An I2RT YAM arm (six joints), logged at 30 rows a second.
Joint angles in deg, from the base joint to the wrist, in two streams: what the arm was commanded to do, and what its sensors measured. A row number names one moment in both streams.
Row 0, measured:
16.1, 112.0, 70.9, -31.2, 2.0, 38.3
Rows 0 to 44, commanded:
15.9, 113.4, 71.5, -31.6, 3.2, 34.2
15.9, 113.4, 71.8, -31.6, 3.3, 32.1
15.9, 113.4, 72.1, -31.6, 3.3, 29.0
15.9, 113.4, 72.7, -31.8, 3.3, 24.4
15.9, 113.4, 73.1, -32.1, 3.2, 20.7
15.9, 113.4, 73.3, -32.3, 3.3, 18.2
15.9, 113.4, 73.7, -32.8, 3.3, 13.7
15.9, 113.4, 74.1, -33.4, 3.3, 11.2
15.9, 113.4, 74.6, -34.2, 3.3, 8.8
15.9, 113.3, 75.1, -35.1, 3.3, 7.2
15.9, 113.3, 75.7, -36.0, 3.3, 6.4
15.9, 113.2, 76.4, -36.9, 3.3, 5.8
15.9, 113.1, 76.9, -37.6, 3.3, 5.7
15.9, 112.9, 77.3, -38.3, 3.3, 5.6
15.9, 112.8, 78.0, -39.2, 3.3, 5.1
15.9, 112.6, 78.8, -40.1, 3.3, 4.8
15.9, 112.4, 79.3, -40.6, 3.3, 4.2
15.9, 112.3, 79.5, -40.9, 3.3, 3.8
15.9, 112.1, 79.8, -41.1, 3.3, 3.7
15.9, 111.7, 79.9, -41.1, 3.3, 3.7
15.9, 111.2, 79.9, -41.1, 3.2, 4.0
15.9, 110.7, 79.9, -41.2, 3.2, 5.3
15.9, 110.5, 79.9, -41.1, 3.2, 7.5
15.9, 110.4, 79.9, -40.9, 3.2, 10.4
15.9, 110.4, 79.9, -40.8, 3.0, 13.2
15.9, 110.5, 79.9, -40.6, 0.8, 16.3
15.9, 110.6, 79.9, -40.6, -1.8, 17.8
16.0, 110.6, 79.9, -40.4, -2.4, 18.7
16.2, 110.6, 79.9, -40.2, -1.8, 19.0
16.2, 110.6, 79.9, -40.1, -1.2, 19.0
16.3, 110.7, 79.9, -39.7, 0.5, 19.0
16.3, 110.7, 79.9, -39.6, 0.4, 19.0
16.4, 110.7, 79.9, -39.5, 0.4, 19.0
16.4, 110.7, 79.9, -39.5, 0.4, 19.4
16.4, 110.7, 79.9, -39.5, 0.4, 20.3
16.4, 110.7, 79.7, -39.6, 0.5, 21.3
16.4, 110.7, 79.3, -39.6, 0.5, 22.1
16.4, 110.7, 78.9, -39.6, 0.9, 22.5
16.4, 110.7, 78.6, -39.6, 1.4, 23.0
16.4, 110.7, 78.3, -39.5, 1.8, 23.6
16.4, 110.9, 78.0, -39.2, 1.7, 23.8
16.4, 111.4, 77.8, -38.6, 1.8, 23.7
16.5, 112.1, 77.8, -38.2, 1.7, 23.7
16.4, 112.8, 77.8, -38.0, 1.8, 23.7
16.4, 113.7, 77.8, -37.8, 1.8, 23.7
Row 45, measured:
16.1, 112.2, 78.4, -38.5, 0.7, 22.3
